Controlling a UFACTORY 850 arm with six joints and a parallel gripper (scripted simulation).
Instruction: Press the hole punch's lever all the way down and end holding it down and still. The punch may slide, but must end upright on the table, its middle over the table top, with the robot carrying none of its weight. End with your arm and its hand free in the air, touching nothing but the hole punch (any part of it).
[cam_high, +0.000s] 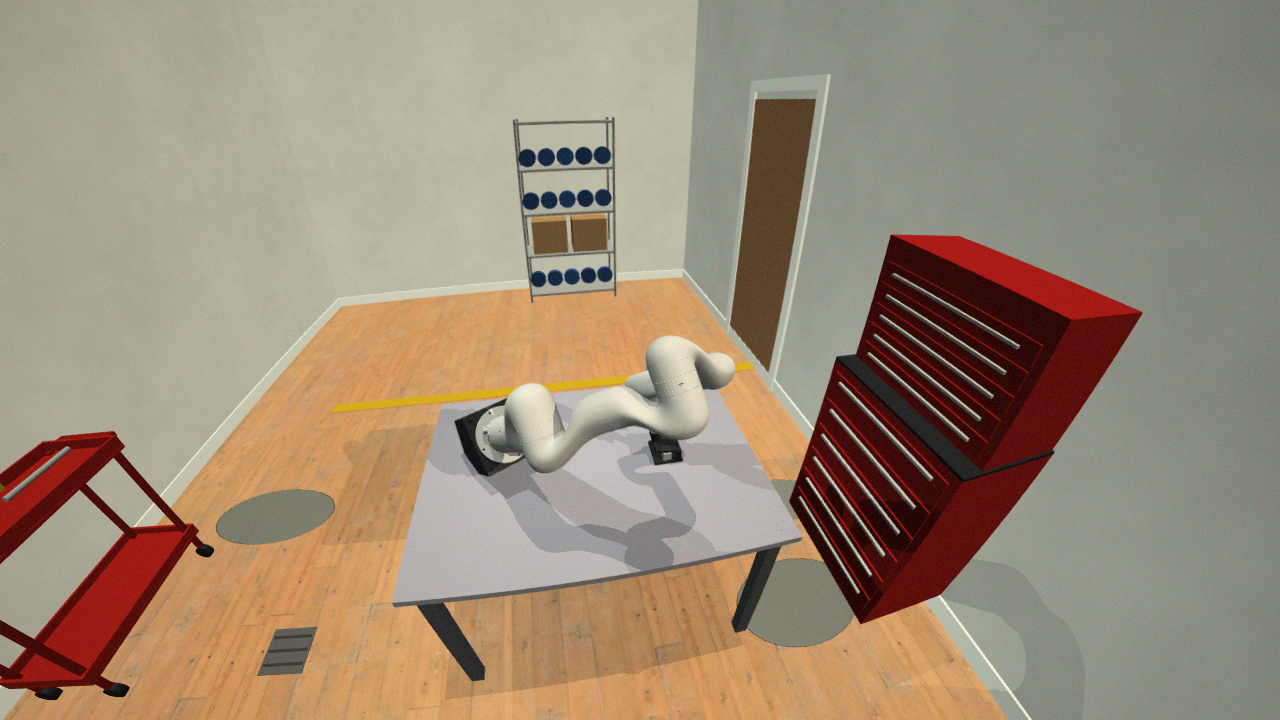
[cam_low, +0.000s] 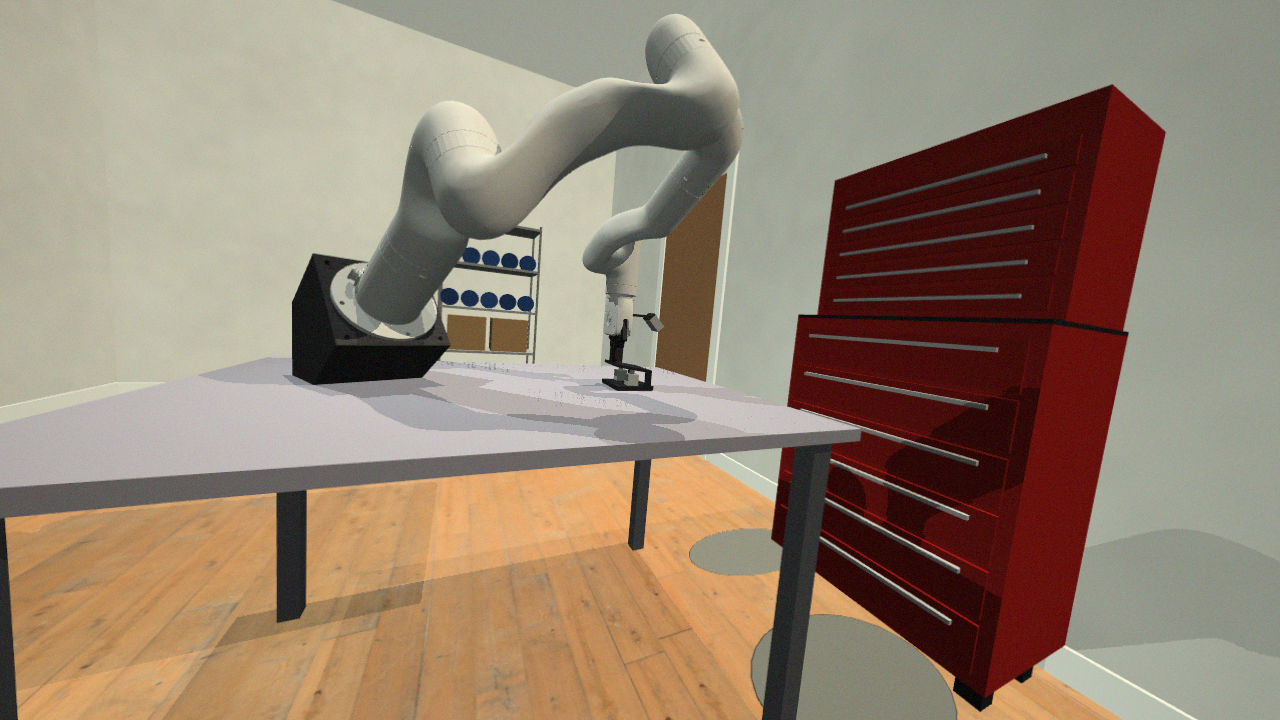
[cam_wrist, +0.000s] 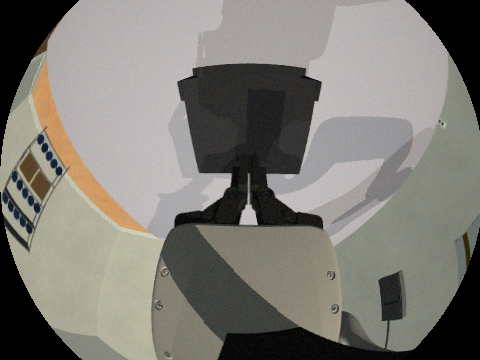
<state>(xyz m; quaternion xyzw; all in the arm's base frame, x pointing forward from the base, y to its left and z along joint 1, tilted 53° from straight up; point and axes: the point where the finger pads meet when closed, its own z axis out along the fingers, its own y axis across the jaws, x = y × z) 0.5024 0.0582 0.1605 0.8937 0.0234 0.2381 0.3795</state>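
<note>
My hand is 5 cm above the black hole punch, 4 cm short of it and 1 cm to the left of it.
</note>
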